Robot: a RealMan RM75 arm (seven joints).
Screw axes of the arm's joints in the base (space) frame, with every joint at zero. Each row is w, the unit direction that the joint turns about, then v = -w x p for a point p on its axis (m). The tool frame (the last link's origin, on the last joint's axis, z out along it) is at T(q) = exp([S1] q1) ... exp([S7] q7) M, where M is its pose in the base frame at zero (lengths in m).
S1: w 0 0 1 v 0 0 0
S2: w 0 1 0 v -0.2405 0 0
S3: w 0 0 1 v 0 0 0
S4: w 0 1 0 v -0.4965 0 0
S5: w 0 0 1 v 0 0 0
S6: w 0 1 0 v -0.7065 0 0
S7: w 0 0 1 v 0 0 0
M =
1 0 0 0
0 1 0 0
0 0 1 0.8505
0 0 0 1
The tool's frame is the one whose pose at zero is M.
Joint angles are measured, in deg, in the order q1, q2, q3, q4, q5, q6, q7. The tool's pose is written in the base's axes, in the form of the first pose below.
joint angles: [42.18, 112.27, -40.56, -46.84, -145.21, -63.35, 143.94]
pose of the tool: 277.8 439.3 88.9 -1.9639 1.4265 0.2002
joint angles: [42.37, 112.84, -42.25, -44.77, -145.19, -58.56, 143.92]
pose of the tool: 280.9 444.0 79.7 -1.9373 1.4023 0.1927
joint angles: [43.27, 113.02, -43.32, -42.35, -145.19, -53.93, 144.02]
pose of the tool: 280.9 451.4 73.7 -1.9091 1.3762 0.1950
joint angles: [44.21, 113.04, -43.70, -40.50, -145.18, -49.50, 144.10]
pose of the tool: 280.1 459.6 73.0 -1.8719 1.3449 0.2096
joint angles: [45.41, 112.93, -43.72, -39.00, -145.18, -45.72, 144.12]
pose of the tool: 276.4 468.6 74.8 -1.8397 1.3108 0.2289
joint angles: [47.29, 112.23, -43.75, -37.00, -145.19, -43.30, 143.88]
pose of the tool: 269.1 478.6 77.4 -1.8311 1.2780 0.2376
